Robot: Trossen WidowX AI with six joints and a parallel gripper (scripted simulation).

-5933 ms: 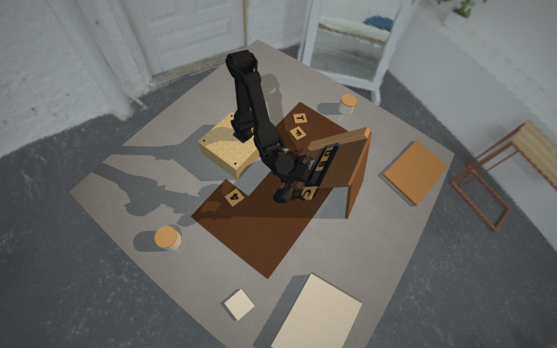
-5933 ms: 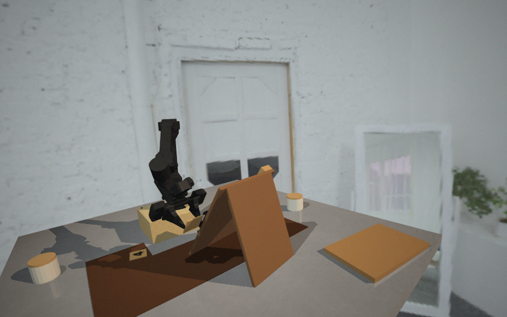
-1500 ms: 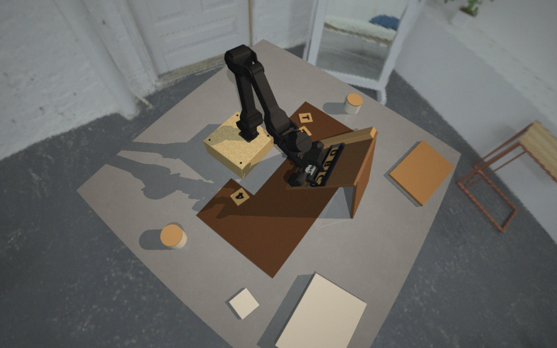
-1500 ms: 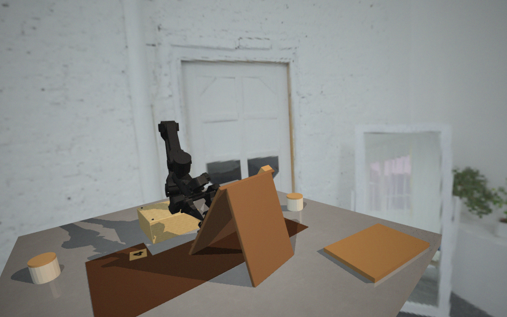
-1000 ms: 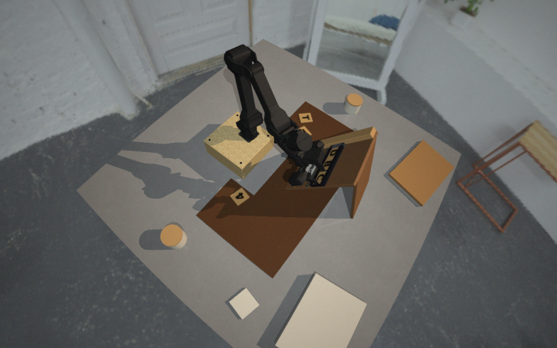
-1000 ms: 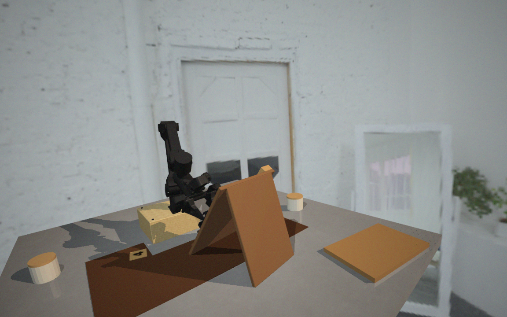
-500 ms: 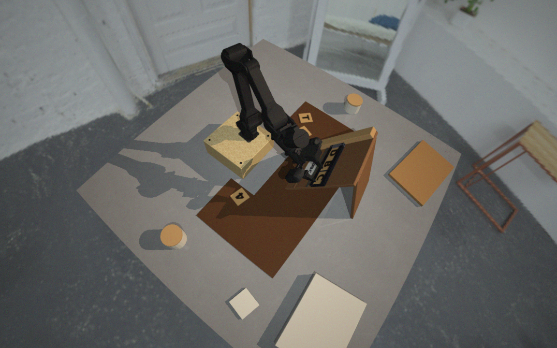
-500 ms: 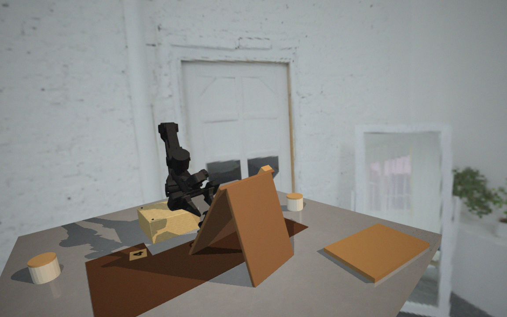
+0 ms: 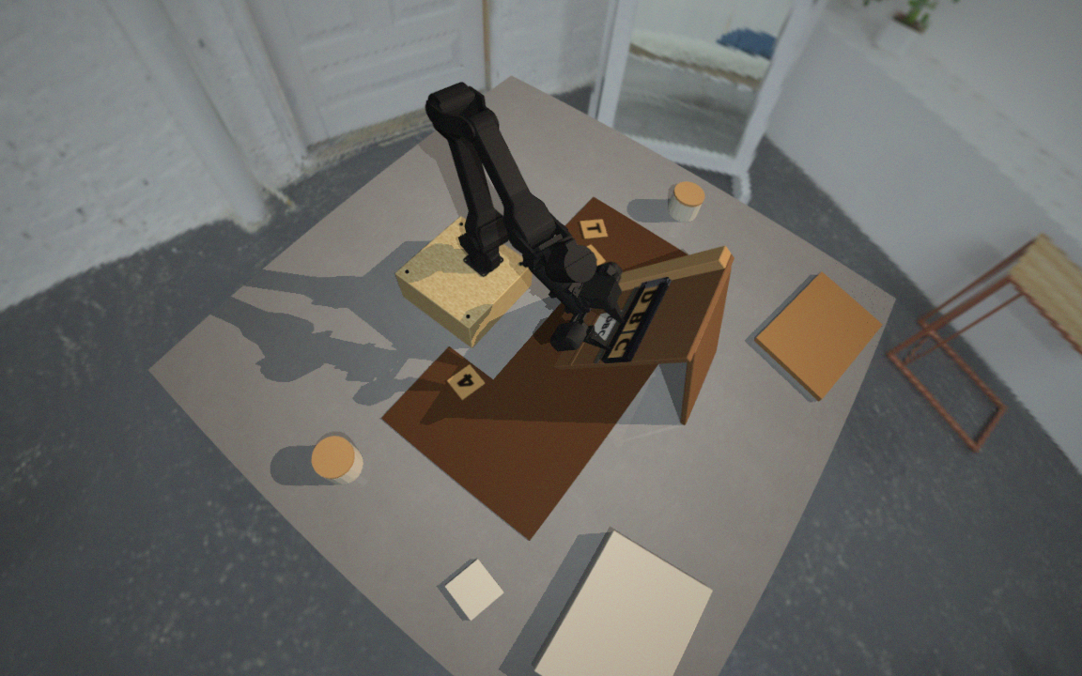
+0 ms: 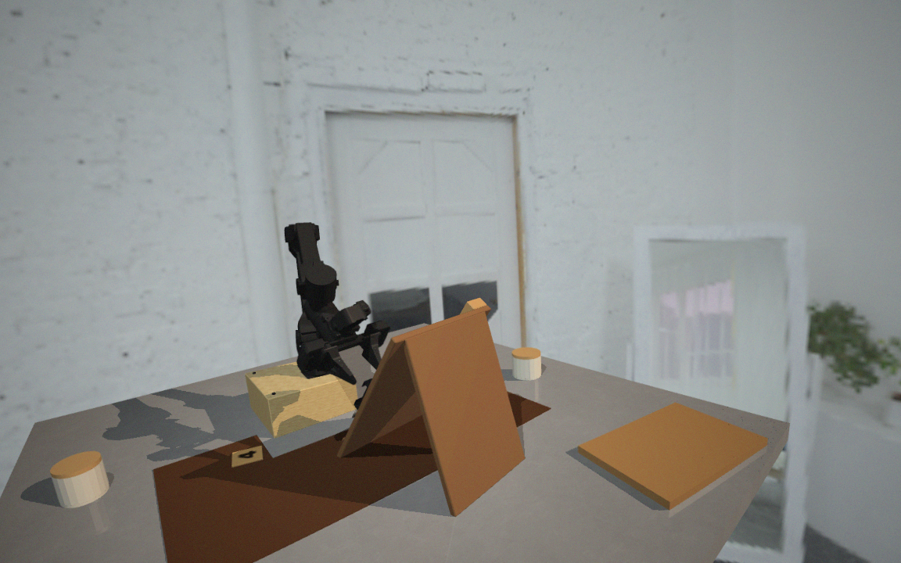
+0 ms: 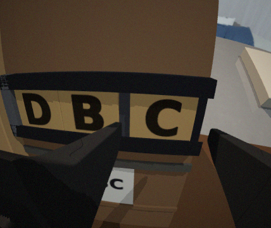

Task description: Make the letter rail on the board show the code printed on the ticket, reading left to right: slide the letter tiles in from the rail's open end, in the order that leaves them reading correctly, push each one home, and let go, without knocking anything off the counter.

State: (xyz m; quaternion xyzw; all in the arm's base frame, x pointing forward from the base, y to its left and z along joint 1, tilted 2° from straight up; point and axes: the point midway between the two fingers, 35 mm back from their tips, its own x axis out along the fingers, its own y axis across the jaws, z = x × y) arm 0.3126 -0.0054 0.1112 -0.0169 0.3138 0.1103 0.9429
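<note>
Now: gripper tip 20 mm short of the C tile and 20 mm above it. Round my gripper tip: brown mat (140 mm behind, 180 mm below); D tile (10 mm behind, 120 mm to the left, 20 mm below); white ticket (50 mm behind, 50 mm to the left, 100 mm below).
</note>
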